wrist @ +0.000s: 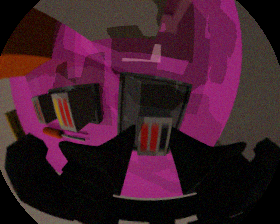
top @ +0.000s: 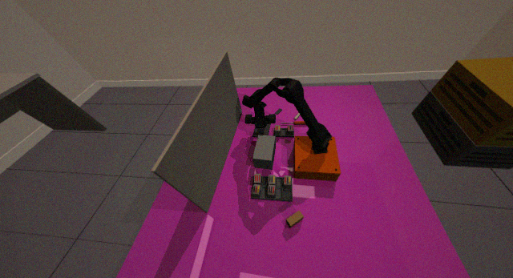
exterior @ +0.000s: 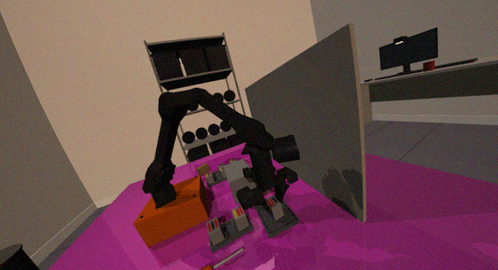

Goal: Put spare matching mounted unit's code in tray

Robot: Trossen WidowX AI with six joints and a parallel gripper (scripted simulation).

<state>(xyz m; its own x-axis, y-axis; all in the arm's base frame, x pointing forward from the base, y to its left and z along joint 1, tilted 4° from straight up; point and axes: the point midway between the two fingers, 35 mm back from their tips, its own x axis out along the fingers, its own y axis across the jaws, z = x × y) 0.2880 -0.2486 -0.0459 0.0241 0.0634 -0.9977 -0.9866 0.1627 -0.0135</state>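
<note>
My gripper tip is 2 cm above the flat dark tray. Round my gripper tip: mounted unit: 21 cm to the left, 3 cm above; panel: 23 cm ahead, 20 cm above, 14 cm to the left; tan block: 56 cm to the left, 10 cm behind.
</note>
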